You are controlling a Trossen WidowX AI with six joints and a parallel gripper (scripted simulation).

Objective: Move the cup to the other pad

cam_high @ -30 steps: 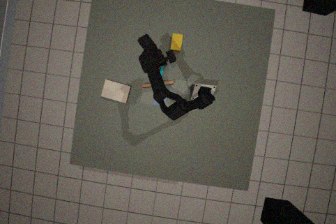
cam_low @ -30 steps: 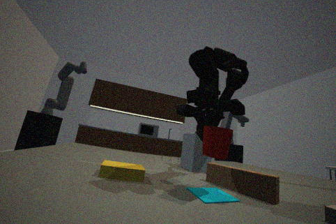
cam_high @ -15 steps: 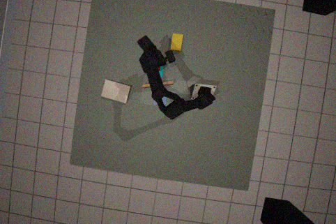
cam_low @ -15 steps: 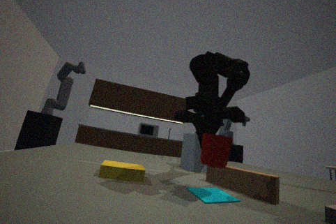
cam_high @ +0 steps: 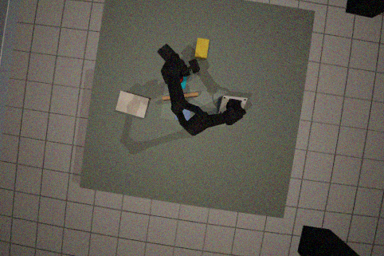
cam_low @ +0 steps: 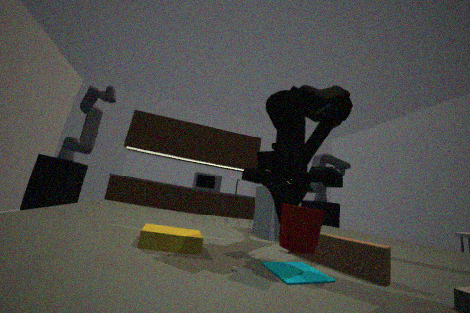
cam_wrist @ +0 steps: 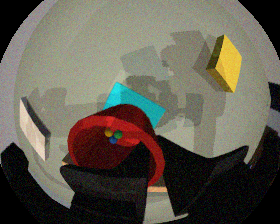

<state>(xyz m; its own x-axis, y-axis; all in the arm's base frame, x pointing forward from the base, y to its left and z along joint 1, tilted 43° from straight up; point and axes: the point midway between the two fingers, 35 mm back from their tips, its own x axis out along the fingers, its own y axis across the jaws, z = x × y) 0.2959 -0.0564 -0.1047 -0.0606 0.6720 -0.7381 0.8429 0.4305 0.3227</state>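
The flat cyan pad is 2 cm ahead of my gripper tip, 2 cm to the left of it and 8 cm below it. The rest, counted from my gripper tip: yellow block 8 cm behind, 19 cm to the right, 6 cm below; then low wooden barrier 1 cm behind, 11 cm to the left, 6 cm below; then red cup 3 cm ahead, 2 cm to the left.
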